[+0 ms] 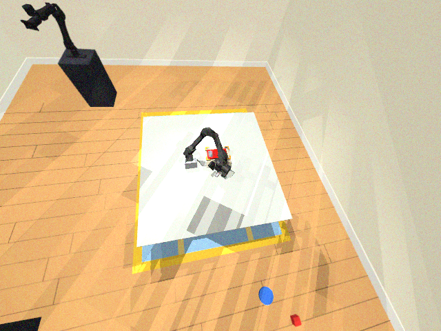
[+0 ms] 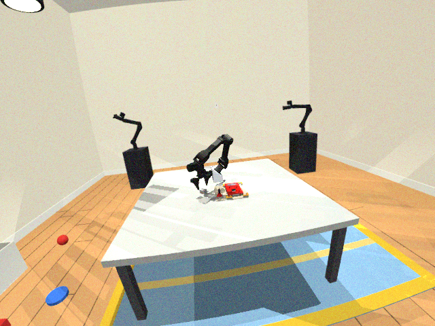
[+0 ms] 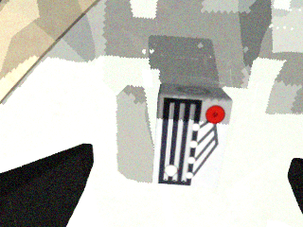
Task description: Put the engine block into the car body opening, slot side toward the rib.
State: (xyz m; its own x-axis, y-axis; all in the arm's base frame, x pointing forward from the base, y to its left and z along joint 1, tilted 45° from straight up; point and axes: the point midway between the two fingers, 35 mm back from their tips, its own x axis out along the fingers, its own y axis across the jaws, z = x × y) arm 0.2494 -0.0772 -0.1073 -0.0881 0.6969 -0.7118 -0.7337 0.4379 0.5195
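Now: the engine block 3 cm below my gripper tip.
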